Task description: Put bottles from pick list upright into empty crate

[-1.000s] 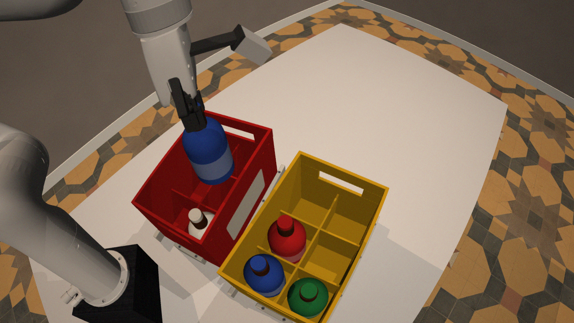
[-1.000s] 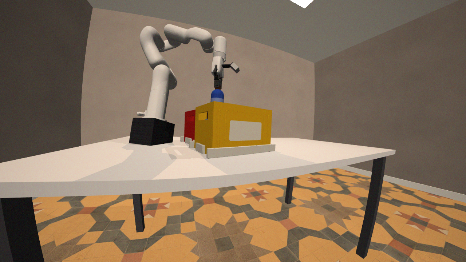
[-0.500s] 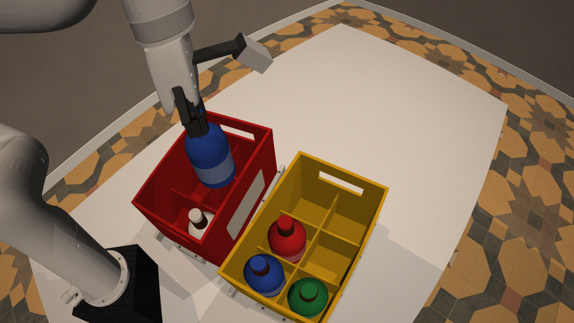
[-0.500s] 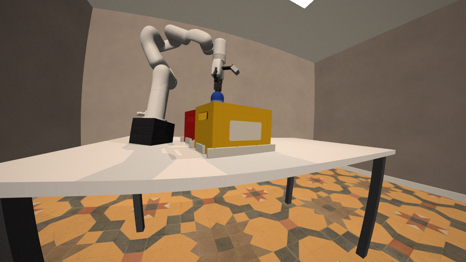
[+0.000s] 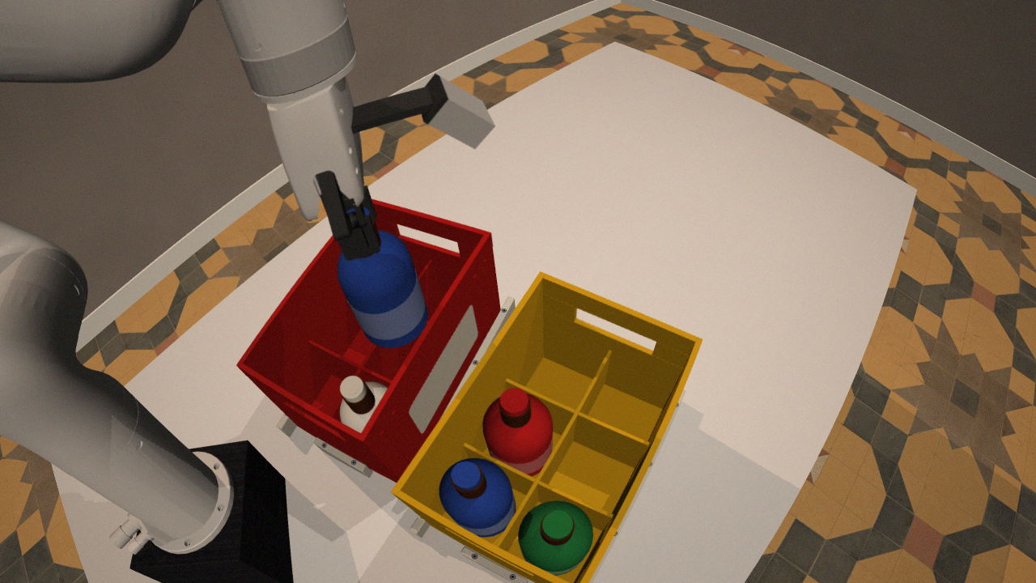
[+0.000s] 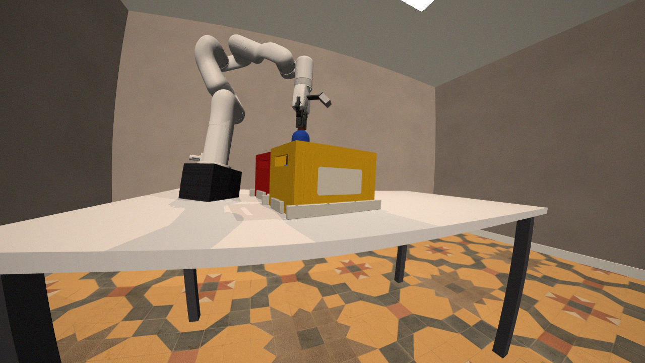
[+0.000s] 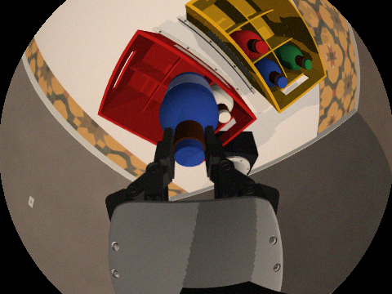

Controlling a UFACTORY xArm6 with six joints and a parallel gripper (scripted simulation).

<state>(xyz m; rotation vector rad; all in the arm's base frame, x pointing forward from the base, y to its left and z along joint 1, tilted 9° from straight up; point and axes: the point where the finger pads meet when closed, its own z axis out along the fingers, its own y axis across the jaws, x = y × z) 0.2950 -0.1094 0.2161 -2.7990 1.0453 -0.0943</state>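
Right now the red crate is 10 mm behind my hand, 40 mm to the left of it and 220 mm below it. The rest, counted from my hand: yellow crate: 10 mm behind, 200 mm to the right, 220 mm below; then white bottle: 90 mm behind, 20 mm to the right, 220 mm below; then red bottle: 10 mm behind, 160 mm to the right, 220 mm below.
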